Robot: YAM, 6 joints.
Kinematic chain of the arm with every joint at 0, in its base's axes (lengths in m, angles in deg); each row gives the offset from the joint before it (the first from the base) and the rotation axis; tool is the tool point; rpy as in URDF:
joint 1: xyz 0 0 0.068 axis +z
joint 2: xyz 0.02 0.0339 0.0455 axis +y
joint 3: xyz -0.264 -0.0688 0 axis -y
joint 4: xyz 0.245 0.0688 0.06 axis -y
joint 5: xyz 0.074 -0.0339 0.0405 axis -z
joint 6: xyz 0.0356 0 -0.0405 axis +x
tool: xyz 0 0 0 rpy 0 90 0
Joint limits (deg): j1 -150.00..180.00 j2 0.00..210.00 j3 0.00..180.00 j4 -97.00..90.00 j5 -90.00..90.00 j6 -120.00..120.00
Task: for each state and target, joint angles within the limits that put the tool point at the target. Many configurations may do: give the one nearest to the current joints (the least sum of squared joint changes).
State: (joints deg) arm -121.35 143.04 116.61 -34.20 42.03 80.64
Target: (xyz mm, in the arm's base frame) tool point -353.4 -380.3 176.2
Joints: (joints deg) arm -130.22 137.29 116.15 -35.90 42.95 80.64
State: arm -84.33 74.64 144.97 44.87 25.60 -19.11
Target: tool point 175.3 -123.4 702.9
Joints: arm -33.30 102.82 152.39 28.54 11.19 -19.11
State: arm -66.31 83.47 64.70 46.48 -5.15 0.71
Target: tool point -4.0 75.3 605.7
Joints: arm -81.08 39.80 85.21 55.98 -12.52 0.71
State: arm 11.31 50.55 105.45 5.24 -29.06 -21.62
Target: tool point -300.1 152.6 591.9
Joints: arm -24.01 34.32 133.38 13.52 -29.08 -21.62
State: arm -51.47 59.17 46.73 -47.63 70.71 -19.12
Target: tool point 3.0 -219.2 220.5
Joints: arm -80.41 73.84 45.19 -43.50 70.48 -19.12
